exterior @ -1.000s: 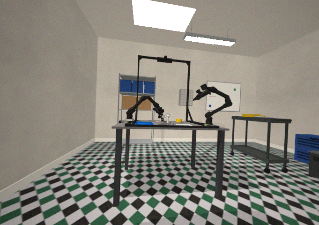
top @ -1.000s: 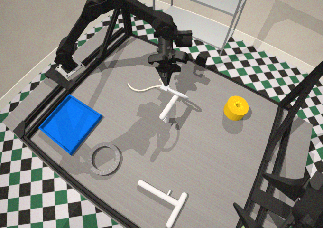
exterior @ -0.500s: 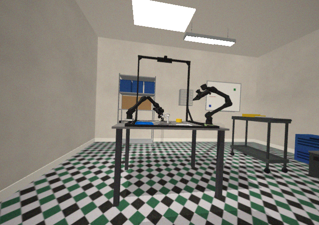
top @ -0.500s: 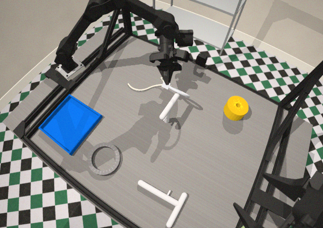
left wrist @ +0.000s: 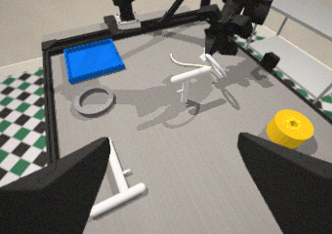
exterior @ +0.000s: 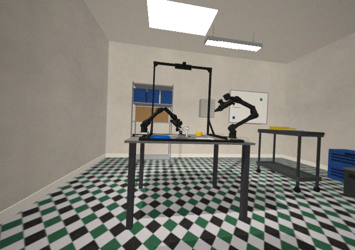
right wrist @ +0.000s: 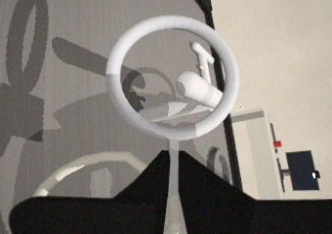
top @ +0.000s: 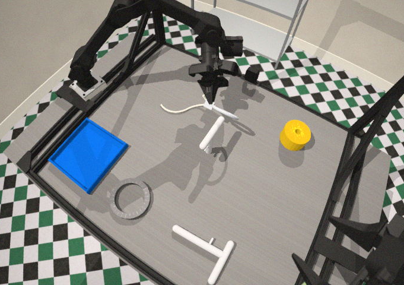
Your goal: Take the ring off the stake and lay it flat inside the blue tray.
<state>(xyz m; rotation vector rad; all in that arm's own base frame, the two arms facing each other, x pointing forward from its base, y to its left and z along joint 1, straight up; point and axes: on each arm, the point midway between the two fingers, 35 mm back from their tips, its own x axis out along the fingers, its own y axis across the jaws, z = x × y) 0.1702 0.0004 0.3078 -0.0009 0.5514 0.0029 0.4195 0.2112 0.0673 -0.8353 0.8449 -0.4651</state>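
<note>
The blue tray is 39 cm ahead of my right hand, 17 cm to the right of it and 10 cm below it. The rest, counted from my right hand: white t-shaped piece: 31 cm to the left, 31 cm ahead, 10 cm below; then yellow cylinder: 27 cm to the left, 13 cm behind, 9 cm below.
</note>
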